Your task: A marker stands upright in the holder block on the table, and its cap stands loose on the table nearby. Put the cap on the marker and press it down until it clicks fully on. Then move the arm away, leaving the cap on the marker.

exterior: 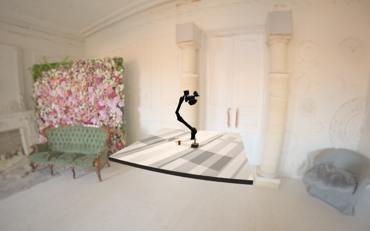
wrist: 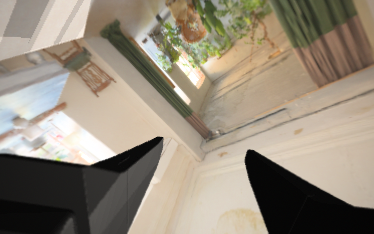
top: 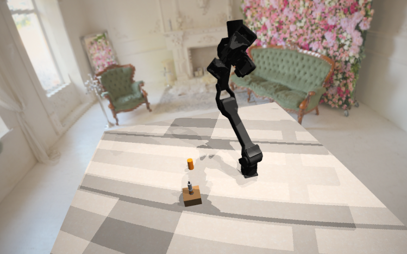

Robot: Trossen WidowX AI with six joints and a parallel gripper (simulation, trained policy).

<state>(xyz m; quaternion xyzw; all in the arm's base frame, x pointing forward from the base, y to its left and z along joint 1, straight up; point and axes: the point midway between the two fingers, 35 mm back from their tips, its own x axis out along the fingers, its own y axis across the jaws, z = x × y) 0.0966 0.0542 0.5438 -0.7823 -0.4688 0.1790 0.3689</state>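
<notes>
Now: gripper tip 52 cm above the orange cap, 19 cm to the left of it and 15 cm short of it. Round my gripper tip: holder block: 53 cm below, 16 cm ahead.
</notes>
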